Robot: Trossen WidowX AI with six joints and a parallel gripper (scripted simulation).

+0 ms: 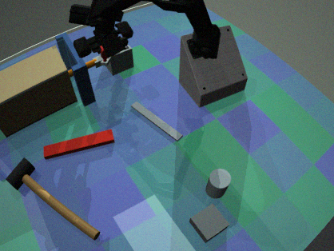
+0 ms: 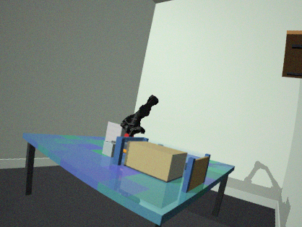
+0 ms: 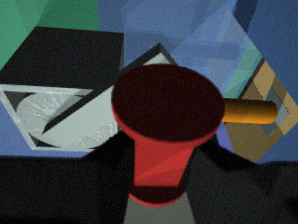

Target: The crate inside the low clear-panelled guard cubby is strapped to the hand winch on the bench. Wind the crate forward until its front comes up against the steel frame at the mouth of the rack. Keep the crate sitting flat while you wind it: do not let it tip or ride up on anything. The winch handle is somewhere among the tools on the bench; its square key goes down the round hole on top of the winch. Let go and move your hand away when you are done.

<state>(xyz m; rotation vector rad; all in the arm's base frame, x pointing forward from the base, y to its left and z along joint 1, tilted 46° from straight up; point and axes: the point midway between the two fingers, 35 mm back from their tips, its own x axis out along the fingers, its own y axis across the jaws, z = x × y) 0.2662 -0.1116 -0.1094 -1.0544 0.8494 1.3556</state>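
Now: gripper tip 30 mm past the crank handle, 10 mm to the left of it and 30 mm above it. Round my gripper tip: grey flat bar 70 mm behind, 260 mm to the left, 130 mm below; red knob 20 mm to the left; grey winch 80 mm behind, 70 mm to the right, 100 mm below.
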